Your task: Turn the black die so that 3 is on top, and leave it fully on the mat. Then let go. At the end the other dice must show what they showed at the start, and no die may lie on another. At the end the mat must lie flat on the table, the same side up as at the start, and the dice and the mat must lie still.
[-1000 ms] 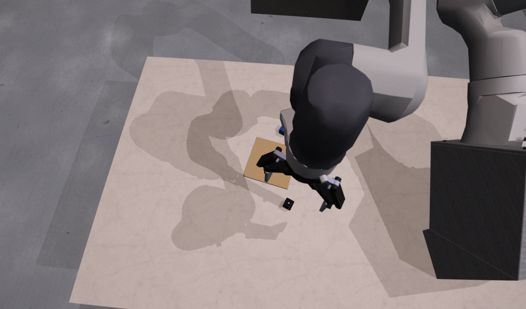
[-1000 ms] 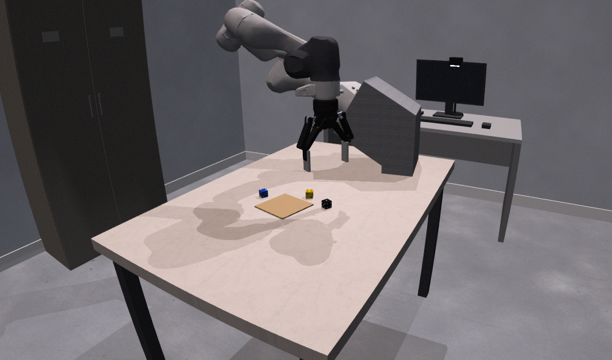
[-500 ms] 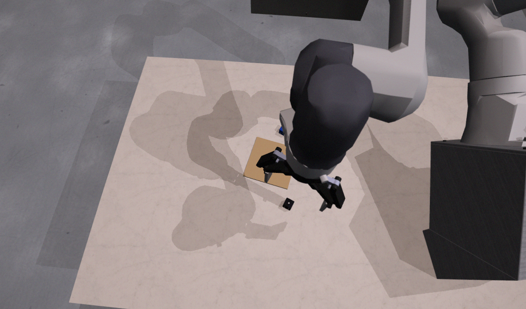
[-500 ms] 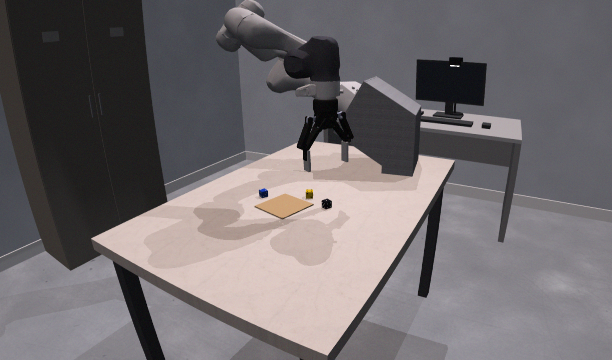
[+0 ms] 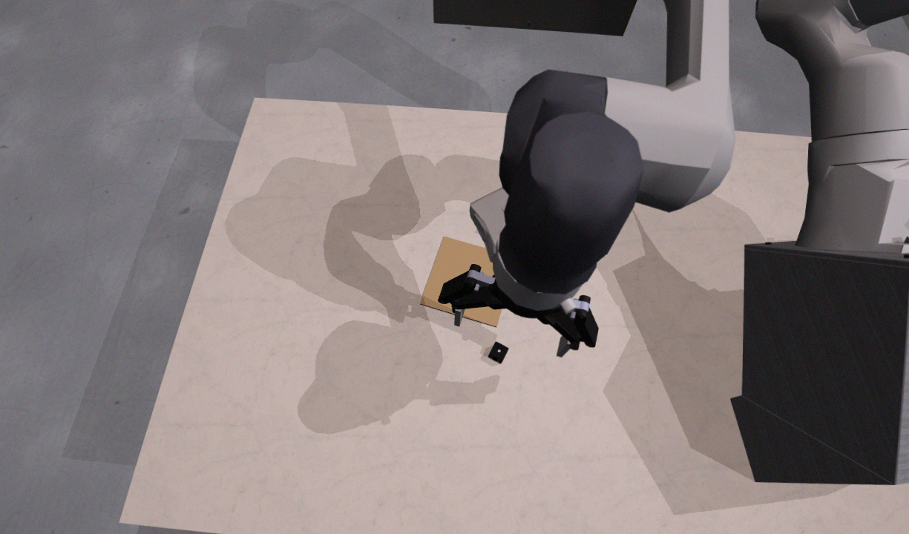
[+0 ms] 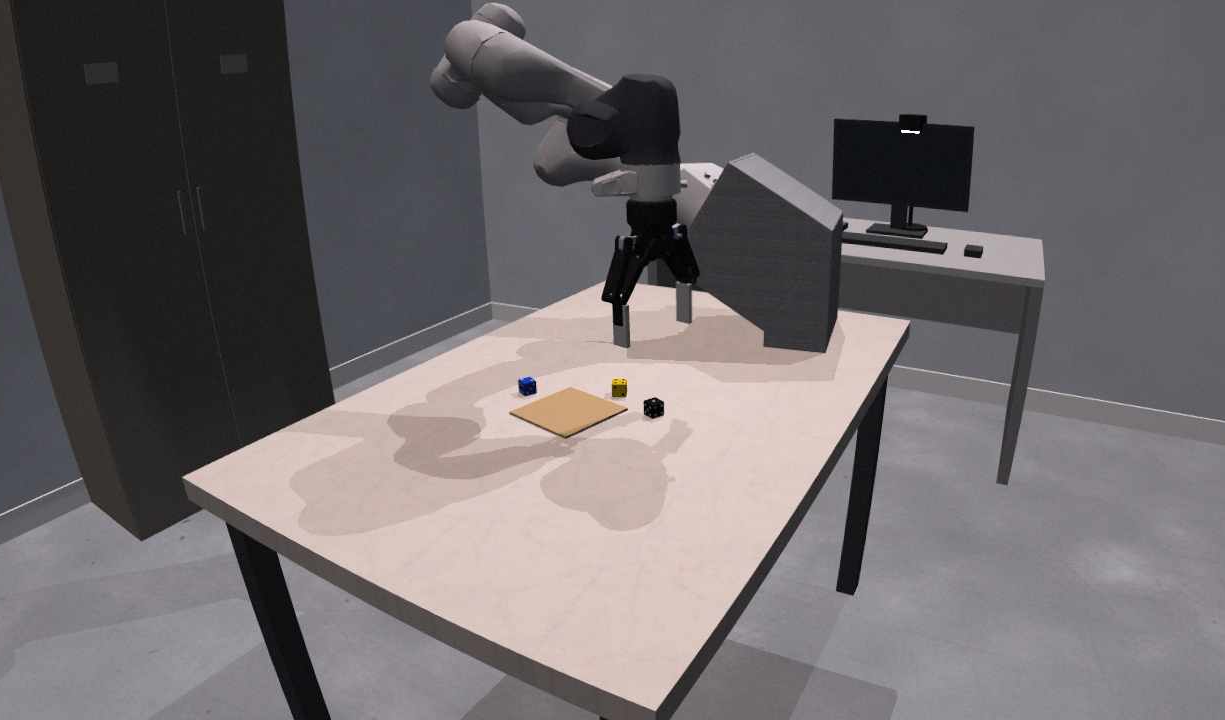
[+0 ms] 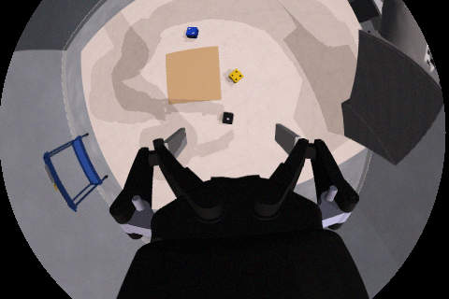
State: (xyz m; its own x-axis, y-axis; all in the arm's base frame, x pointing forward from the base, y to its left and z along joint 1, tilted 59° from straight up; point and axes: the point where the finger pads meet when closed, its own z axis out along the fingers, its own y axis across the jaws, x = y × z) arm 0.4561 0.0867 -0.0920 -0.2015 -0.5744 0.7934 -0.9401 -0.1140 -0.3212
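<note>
Right now the black die is 140 mm below my hand. The rest, counted from my hand: tan mat: 150 mm below, 130 mm to the right, 60 mm ahead; blue die: 240 mm to the right, 140 mm below, 30 mm ahead; yellow die: 140 mm below, 90 mm to the right, 40 mm behind.
</note>
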